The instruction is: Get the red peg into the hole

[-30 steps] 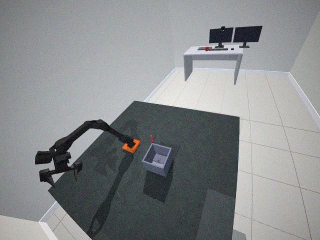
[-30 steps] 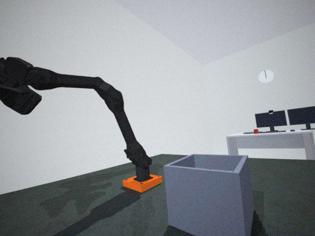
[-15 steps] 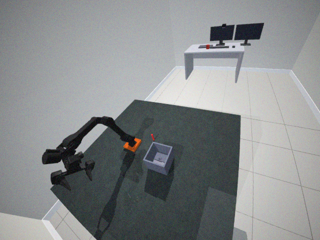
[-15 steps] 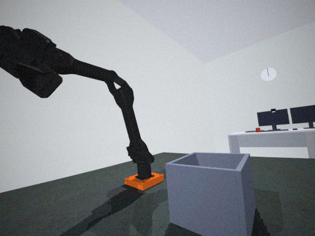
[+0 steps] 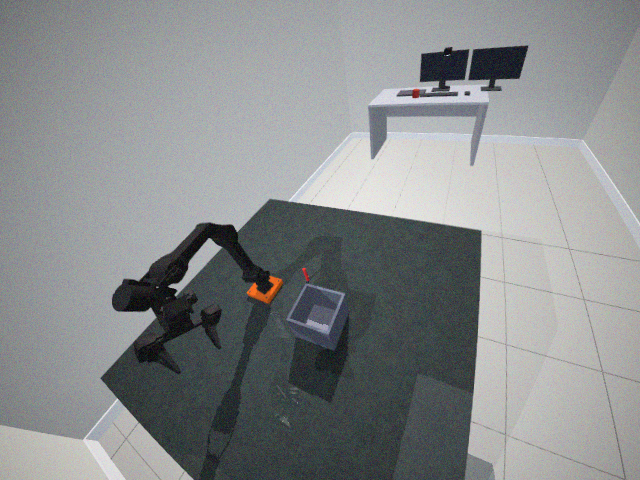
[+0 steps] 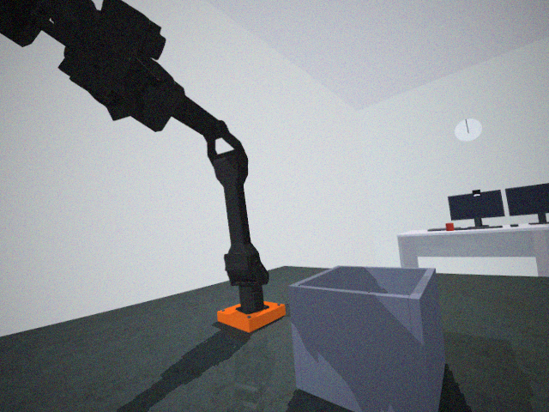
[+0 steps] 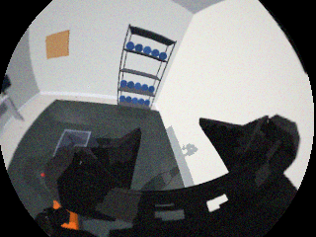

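Now: gripper tip 19 cm past the red peg, 46 cm to the right of it and 35 cm above it. Also, from my gripper tip: plate (33 cm to the left, 34 cm below).
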